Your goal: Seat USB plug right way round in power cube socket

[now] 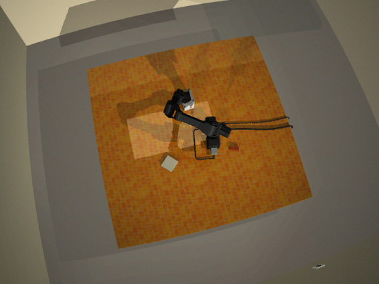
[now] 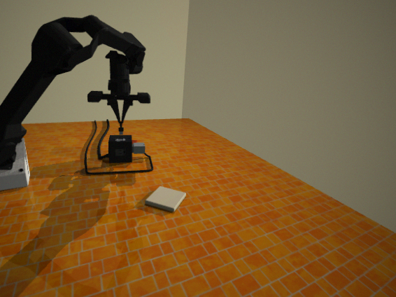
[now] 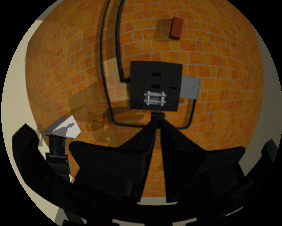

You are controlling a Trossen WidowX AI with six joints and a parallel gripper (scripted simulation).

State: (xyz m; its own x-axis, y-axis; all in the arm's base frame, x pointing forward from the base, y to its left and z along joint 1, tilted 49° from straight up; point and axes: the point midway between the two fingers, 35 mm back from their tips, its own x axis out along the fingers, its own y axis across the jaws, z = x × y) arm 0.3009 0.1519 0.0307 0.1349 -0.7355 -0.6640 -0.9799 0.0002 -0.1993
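The USB plug lies 2 cm below my gripper tip. Round my gripper tip: flat white pad 8 cm ahead, 27 cm to the right, 13 cm below.
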